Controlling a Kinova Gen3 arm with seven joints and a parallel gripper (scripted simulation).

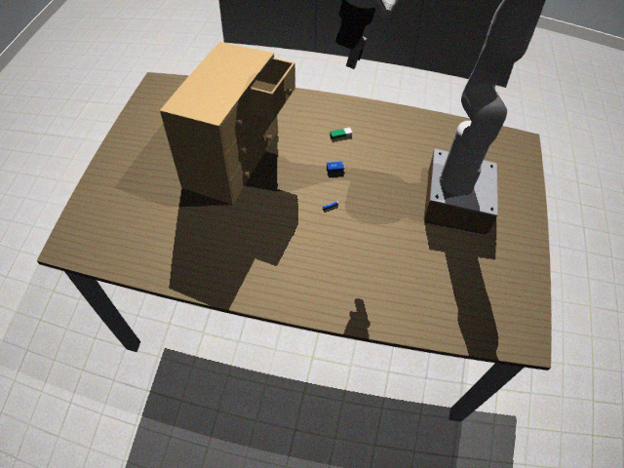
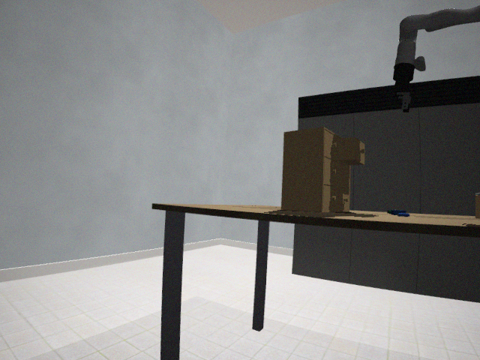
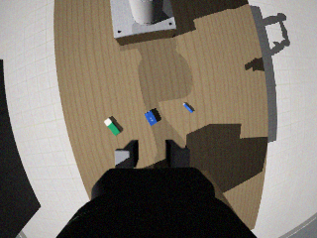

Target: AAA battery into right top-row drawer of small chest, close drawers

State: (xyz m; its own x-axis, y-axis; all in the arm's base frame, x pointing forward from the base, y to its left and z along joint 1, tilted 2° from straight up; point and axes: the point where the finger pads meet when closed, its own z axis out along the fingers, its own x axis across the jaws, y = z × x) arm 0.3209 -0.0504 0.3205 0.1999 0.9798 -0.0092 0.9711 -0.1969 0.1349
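The AAA battery is 42 cm below my hand, 13 cm to the left of it and 2 cm ahead of it. Also, from my hand: blue block (41 cm below, 2 cm ahead, 1 cm to the right); then green-and-white block (41 cm below, 15 cm to the right, 3 cm ahead).
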